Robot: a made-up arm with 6 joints.
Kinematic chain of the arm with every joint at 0, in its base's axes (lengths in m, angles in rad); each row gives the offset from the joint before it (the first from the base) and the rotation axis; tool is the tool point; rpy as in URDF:
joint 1: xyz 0 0 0.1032 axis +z
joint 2: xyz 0 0 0 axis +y
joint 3: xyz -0.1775 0 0.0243 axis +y
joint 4: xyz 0.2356 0 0.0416 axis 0.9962 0 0.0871
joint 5: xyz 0 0 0 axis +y
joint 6: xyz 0.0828 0 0.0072 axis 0.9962 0 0.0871
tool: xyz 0 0 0 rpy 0 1.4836 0
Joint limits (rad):
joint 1: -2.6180..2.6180
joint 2: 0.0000..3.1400
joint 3: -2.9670..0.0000
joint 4: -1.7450..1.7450
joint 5: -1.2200..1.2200
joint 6: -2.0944..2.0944
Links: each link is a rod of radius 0.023 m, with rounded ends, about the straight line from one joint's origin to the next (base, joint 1, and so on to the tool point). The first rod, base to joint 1, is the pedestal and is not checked.
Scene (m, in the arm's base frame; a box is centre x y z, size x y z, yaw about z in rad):
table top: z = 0
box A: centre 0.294 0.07 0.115 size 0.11 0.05 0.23 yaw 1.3
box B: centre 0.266 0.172 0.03 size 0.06 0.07 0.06 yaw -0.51
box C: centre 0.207 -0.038 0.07 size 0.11 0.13 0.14 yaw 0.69
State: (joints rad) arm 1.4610 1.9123 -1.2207 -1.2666 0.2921 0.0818
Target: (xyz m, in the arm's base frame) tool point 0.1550 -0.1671 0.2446
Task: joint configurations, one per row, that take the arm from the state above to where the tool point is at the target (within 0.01 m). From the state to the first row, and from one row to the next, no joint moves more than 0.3 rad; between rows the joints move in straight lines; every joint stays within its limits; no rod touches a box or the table.
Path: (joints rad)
1: 1.4511 1.6401 -1.2520 -1.0751 0.2670 0.2216
2: 1.4412 1.3678 -1.2832 -0.8835 0.2419 0.3613
3: 1.4314 1.0956 -1.3145 -0.6920 0.2169 0.5011
4: 1.4215 0.8234 -1.3457 -0.5004 0.1918 0.6408
5: 1.4116 0.5511 -1.3770 -0.3089 0.1667 0.7806
6: 1.1369 0.6277 -1.3081 -0.4520 0.2935 0.6808
7: 0.8622 0.7042 -1.2391 -0.5951 0.4203 0.5809
8: 0.5874 0.7807 -1.1702 -0.7382 0.5471 0.4811
9: 0.3127 0.8572 -1.1012 -0.8813 0.6739 0.3813
10: 0.0380 0.9338 -1.0323 -1.0243 0.8007 0.2815
11: -0.2367 1.0103 -0.9634 -1.1674 0.9275 0.1816
12: -0.5114 1.0868 -0.8944 -1.3105 1.0543 0.0818

